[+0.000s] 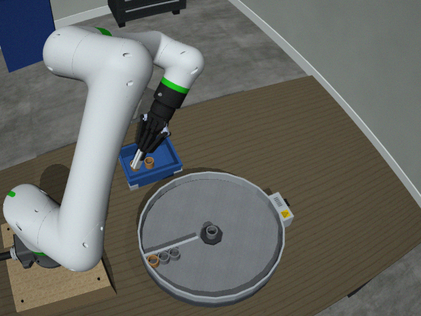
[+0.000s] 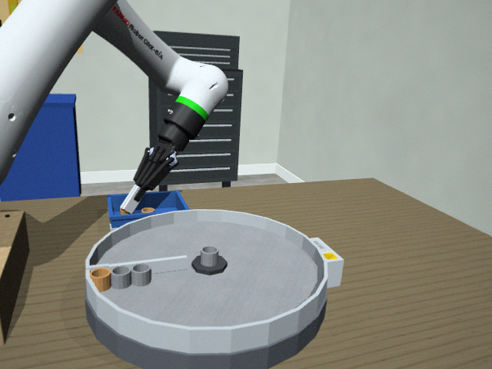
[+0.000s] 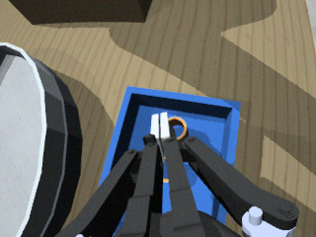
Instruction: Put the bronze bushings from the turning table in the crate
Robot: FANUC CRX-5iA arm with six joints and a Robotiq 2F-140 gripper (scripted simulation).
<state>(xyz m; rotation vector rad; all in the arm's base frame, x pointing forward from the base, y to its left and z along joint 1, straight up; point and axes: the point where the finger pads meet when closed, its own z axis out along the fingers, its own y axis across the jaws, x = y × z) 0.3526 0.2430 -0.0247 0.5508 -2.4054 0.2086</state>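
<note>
Right now my hand is 4 cm above the crate, 3 cm short of it and 1 cm to the right of it. Also, from my hand: grey turning table 33 cm to the right, 12 cm ahead, 1 cm below.
</note>
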